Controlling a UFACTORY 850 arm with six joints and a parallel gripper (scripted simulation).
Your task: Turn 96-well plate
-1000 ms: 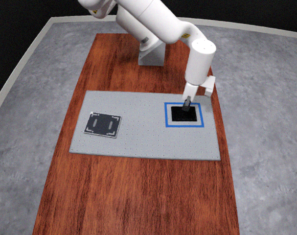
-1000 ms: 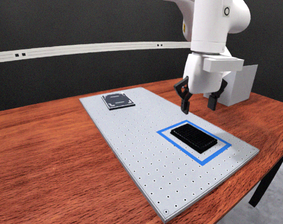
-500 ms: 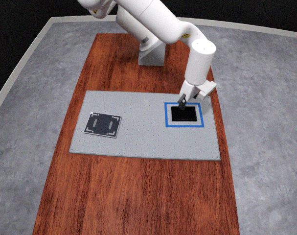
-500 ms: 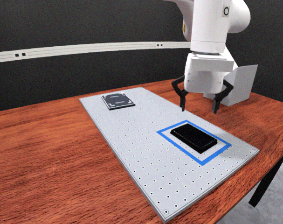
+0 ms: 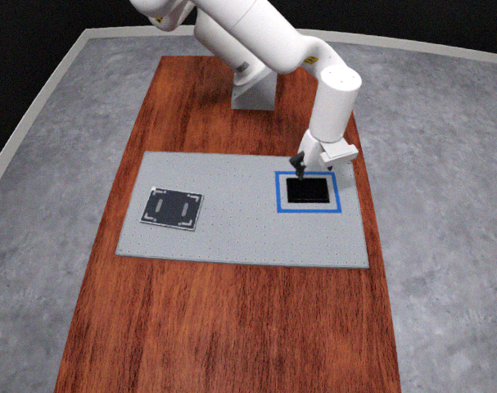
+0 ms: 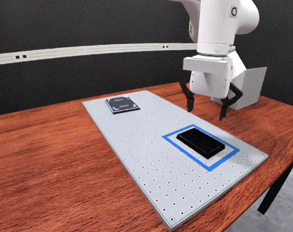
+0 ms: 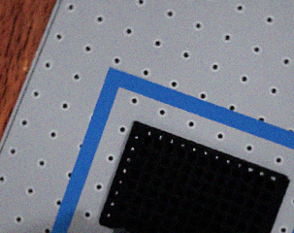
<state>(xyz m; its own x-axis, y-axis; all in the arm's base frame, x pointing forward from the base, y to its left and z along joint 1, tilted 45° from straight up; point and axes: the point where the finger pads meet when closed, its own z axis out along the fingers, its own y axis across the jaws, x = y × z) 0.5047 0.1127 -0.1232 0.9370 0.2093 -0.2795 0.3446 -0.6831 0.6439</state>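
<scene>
My gripper is now 100 mm above the black 96-well plate. The rest, counted from my hand: dark plate nest N1 (400 mm to the right, 100 mm below, 70 mm ahead).
</scene>
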